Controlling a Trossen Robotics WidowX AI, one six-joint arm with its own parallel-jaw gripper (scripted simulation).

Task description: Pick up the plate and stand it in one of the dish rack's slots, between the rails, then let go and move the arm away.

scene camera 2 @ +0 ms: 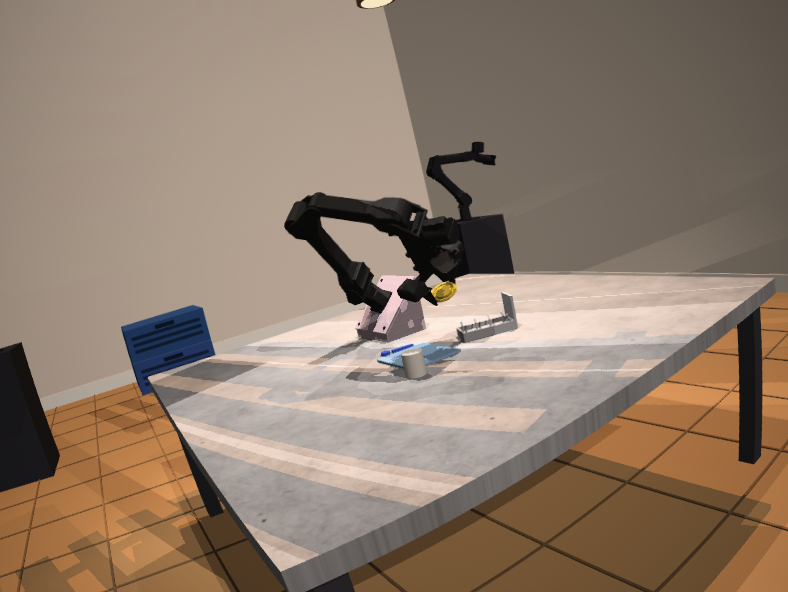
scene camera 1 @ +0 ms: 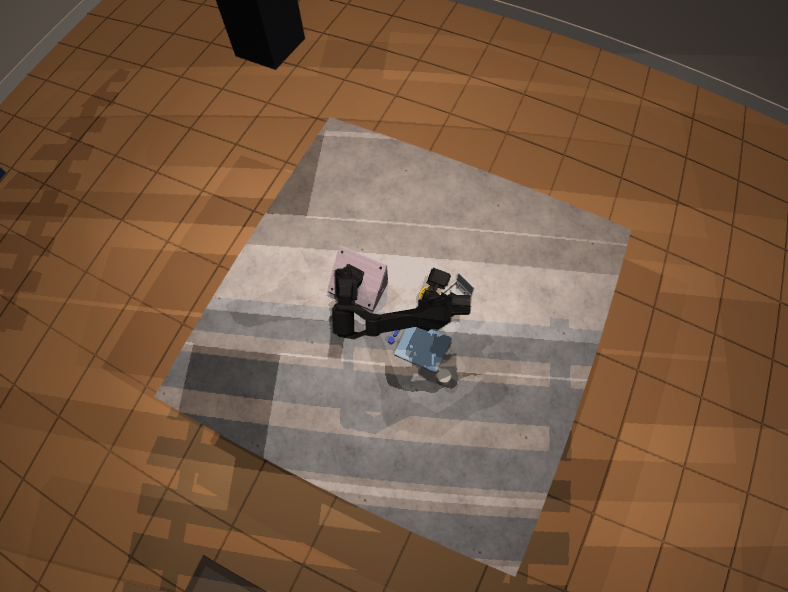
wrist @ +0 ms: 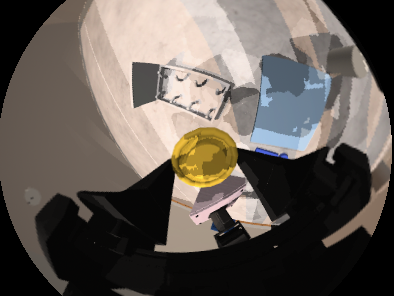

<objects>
same spot on light blue mat: point(scene camera 2: 432, 353) = point(scene camera 1: 433, 343)
</objects>
